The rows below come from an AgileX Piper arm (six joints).
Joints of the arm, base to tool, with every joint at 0 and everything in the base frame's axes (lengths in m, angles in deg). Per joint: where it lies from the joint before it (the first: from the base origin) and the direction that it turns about. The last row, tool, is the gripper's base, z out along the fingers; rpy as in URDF.
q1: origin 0 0 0.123 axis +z
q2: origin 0 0 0 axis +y
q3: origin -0.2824 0 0.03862 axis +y
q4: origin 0.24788 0 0.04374 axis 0.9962 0 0.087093
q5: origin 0 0 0 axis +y
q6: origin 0.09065 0 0.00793 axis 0.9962 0 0.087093
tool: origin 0 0 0 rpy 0 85.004 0
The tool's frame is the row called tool.
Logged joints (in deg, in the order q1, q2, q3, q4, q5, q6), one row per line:
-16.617 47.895 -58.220 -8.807 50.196 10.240
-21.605 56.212 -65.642 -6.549 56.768 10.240
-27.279 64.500 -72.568 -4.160 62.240 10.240
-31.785 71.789 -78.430 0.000 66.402 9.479
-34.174 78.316 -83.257 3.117 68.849 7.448
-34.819 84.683 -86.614 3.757 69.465 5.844
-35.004 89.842 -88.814 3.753 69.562 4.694
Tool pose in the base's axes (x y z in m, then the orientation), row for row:
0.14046 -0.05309 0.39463 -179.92 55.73 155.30
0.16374 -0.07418 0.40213 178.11 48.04 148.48
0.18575 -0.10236 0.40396 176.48 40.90 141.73
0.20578 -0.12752 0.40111 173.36 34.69 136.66
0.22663 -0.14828 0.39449 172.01 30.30 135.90
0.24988 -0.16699 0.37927 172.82 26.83 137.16
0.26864 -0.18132 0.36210 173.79 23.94 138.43
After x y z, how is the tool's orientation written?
As angles about the fixed x, y, z axes (roll, pitch, yaw), in degrees.
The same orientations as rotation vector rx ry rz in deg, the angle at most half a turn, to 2 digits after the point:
26.75 121.98 -14.21
35.09 127.91 -13.95
44.28 132.51 -13.02
51.15 135.86 -8.91
53.29 139.08 -5.50
53.54 142.71 -4.37
53.48 145.93 -3.81

